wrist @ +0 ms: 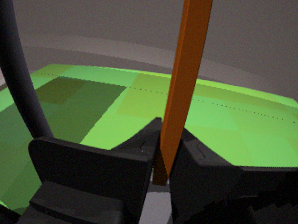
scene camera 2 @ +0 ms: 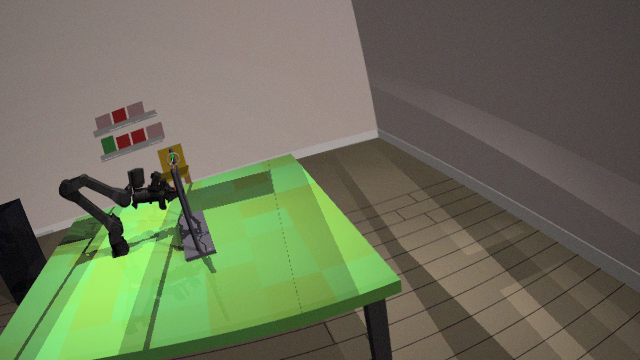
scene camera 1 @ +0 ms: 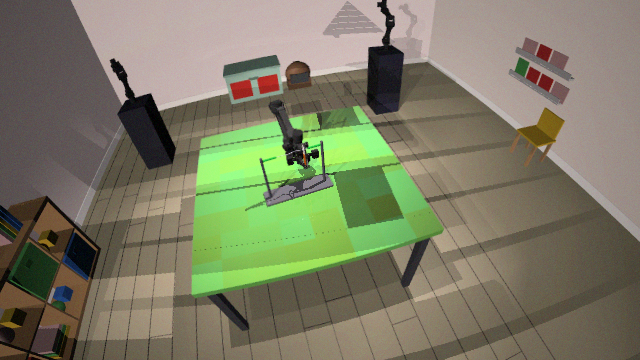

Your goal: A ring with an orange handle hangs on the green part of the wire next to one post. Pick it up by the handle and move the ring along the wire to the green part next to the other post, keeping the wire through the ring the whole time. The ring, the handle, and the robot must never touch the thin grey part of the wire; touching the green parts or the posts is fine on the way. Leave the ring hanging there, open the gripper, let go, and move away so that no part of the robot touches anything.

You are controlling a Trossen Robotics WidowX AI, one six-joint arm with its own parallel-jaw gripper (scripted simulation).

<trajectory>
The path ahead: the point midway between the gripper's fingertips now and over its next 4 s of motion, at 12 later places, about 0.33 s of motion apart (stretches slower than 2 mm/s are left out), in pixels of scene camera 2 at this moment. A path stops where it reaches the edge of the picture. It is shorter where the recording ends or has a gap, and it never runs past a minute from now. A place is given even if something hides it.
My gripper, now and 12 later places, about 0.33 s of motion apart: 184, 191; 183, 190; 183, 189; 183, 189; 183, 189; 183, 189; 184, 191; 184, 191; 182, 191; 177, 191; 173, 192; 172, 192; 171, 193
</trajectory>
